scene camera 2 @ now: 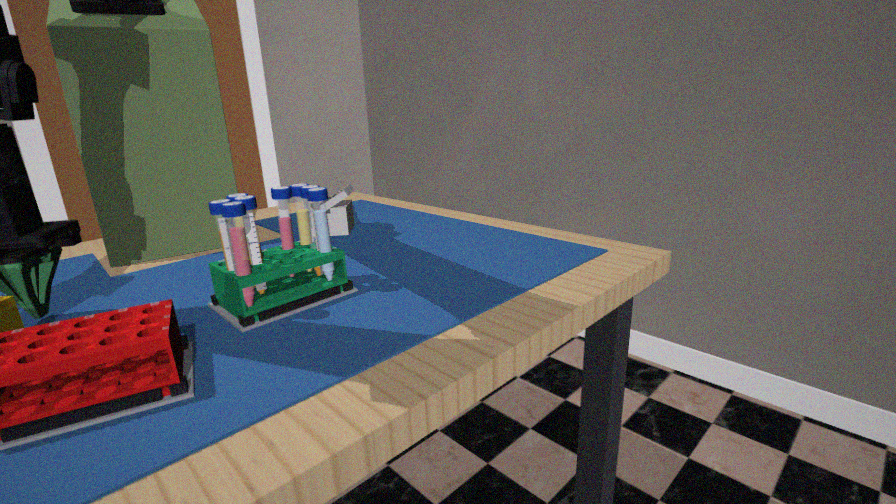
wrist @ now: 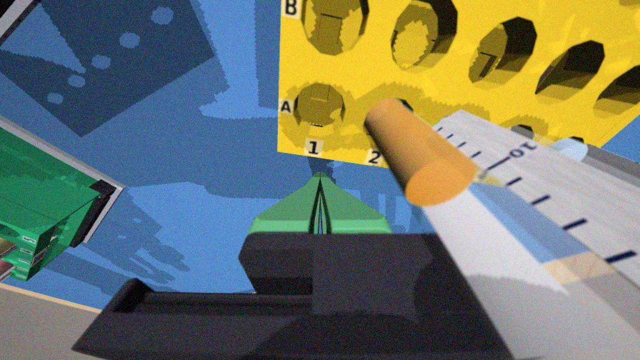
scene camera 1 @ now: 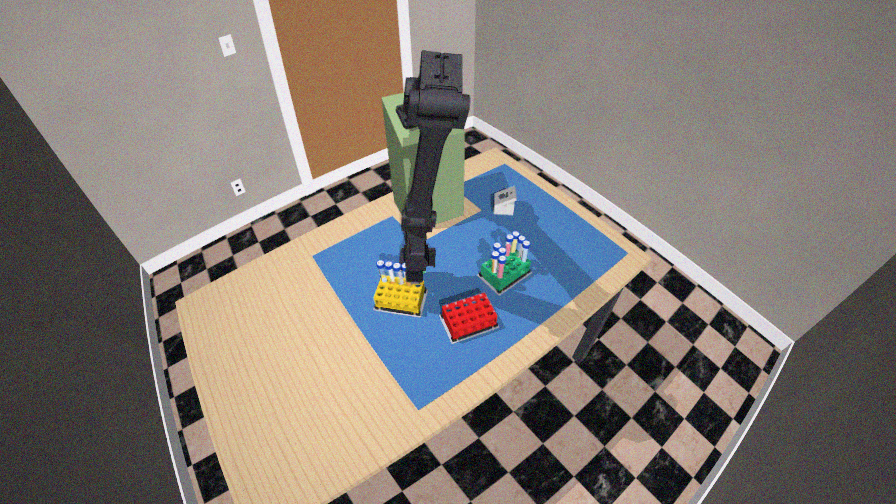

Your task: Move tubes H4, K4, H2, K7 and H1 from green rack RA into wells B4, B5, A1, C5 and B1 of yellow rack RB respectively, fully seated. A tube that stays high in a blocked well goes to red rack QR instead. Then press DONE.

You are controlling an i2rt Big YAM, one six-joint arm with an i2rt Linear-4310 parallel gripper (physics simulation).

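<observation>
My gripper is shut and empty, low beside the A-row edge of the yellow rack. Well A1 is empty. Blue-capped tubes stand along row A from A2 on; one has orange contents and stands close to the right of my fingers. The fingers are hidden in scene camera 1. Several blue-capped tubes stand upright in the green rack, one a pink tube; their labels cannot be read. The red rack holds no visible tubes.
A small grey-white box with a tilted panel stands behind the green rack on the blue mat. The pale green pedestal stands at the table's back edge. My dark arm reaches over the yellow rack.
</observation>
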